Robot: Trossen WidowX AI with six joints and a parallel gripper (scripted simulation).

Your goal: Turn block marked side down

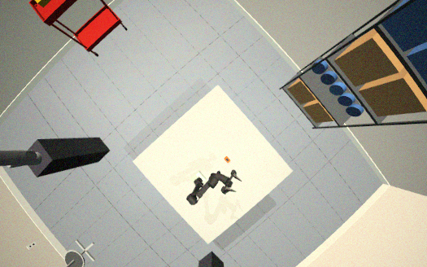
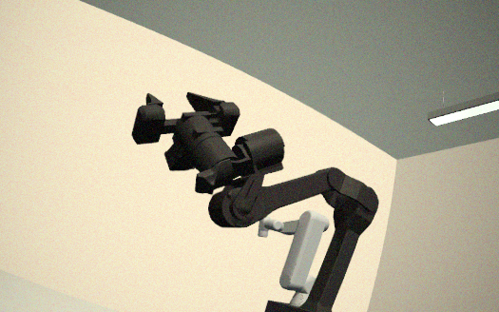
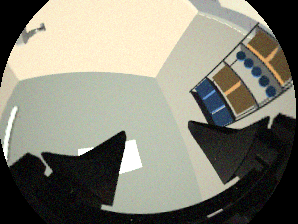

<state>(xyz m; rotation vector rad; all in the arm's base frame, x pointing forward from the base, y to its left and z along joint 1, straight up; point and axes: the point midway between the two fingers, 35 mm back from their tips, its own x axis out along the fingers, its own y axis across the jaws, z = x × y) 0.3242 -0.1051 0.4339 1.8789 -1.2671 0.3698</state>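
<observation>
Right now my gripper tip is 4 cm short of the orange block, 9 cm to the right of it and 48 cm above it.
</observation>
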